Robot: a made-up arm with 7 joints. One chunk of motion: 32 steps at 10 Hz.
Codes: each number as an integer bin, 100 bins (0 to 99) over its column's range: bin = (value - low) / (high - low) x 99, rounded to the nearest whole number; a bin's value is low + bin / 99 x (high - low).
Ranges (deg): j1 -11.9..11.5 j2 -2.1..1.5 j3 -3.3..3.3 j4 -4.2..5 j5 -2.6..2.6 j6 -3.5..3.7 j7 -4..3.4
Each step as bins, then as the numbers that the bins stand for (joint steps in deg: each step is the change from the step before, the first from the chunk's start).
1 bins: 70 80 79 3 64 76 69
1 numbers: 4.645 0.809 1.967 -3.921 0.762 2.027 1.158
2 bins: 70 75 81 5 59 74 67
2 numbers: 4.645 0.627 2.100 -3.735 0.499 1.882 1.008
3 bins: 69 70 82 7 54 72 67
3 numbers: 4.409 0.445 2.167 -3.549 0.236 1.736 1.008
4 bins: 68 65 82 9 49 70 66
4 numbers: 4.173 0.264 2.167 -3.364 -0.026 1.591 0.933
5 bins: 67 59 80 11 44 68 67
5 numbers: 3.936 0.045 2.033 -3.178 -0.289 1.445 1.008
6 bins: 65 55 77 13 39 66 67
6 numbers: 3.464 -0.100 1.833 -2.992 -0.552 1.300 1.008
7 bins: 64 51 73 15 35 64 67
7 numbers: 3.227 -0.245 1.567 -2.806 -0.762 1.155 1.008
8 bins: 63 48 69 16 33 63 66
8 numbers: 2.991 -0.355 1.300 -2.713 -0.867 1.082 0.933
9 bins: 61 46 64 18 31 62 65
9 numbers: 2.518 -0.427 0.967 -2.527 -0.972 1.009 0.859
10 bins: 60 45 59 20 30 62 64
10 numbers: 2.282 -0.464 0.633 -2.341 -1.024 1.009 0.784
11 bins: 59 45 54 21 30 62 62
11 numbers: 2.045 -0.464 0.300 -2.248 -1.024 1.009 0.634
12 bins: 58 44 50 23 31 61 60
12 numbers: 1.809 -0.500 0.033 -2.063 -0.972 0.936 0.485
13 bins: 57 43 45 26 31 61 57
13 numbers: 1.573 -0.536 -0.300 -1.784 -0.972 0.936 0.261
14 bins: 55 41 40 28 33 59 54
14 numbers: 1.100 -0.609 -0.633 -1.598 -0.867 0.791 0.036
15 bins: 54 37 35 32 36 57 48
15 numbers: 0.864 -0.755 -0.967 -1.226 -0.709 0.645 -0.412
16 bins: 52 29 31 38 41 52 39
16 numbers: 0.391 -1.045 -1.233 -0.669 -0.446 0.282 -1.085
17 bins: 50 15 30 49 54 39 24
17 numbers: -0.082 -1.555 -1.300 0.354 0.236 -0.664 -2.206
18 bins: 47 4 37 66 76 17 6
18 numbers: -0.791 -1.955 -0.833 1.933 1.392 -2.264 -3.552
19 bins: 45 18 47 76 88 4 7
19 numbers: -1.264 -1.445 -0.167 2.863 2.022 -3.209 -3.477
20 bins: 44 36 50 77 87 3 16
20 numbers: -1.500 -0.791 0.033 2.956 1.970 -3.282 -2.804
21 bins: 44 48 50 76 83 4 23
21 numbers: -1.500 -0.355 0.033 2.863 1.760 -3.209 -2.281
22 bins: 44 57 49 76 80 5 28
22 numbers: -1.500 -0.027 -0.033 2.863 1.602 -3.136 -1.907
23 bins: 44 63 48 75 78 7 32
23 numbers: -1.500 0.191 -0.100 2.770 1.497 -2.991 -1.608
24 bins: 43 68 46 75 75 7 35
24 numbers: -1.736 0.373 -0.233 2.770 1.339 -2.991 -1.384
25 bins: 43 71 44 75 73 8 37
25 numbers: -1.736 0.482 -0.367 2.770 1.234 -2.918 -1.234
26 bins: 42 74 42 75 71 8 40
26 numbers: -1.973 0.591 -0.500 2.770 1.129 -2.918 -1.010
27 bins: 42 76 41 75 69 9 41
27 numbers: -1.973 0.664 -0.567 2.770 1.024 -2.845 -0.935
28 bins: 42 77 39 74 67 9 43
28 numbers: -1.973 0.700 -0.700 2.677 0.919 -2.845 -0.786
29 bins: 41 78 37 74 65 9 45
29 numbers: -2.209 0.736 -0.833 2.677 0.814 -2.845 -0.636
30 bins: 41 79 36 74 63 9 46
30 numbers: -2.209 0.773 -0.900 2.677 0.709 -2.845 -0.562
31 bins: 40 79 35 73 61 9 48
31 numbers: -2.445 0.773 -0.967 2.584 0.604 -2.845 -0.412
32 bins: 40 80 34 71 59 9 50
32 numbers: -2.445 0.809 -1.033 2.398 0.499 -2.845 -0.263
